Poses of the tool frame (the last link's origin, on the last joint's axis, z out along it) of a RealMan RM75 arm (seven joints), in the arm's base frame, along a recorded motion.
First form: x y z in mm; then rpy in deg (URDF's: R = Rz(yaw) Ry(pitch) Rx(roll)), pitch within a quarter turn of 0, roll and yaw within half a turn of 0.
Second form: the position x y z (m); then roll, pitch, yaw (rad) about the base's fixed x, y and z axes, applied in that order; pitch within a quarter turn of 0, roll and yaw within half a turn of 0. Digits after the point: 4 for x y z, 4 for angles.
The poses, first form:
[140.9 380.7 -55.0 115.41 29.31 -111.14]
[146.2 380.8 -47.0 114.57 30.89 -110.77]
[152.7 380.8 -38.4 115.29 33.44 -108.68]
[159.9 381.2 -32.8 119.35 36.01 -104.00]
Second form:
[0.1409 0.3807 -0.0550 2.0143 0.5116 -1.9398]
[0.1462 0.3808 -0.0470 1.9996 0.5391 -1.9333]
[0.1527 0.3808 -0.0384 2.0122 0.5836 -1.8968]
[0.1599 0.3812 -0.0328 2.0831 0.6285 -1.8151]

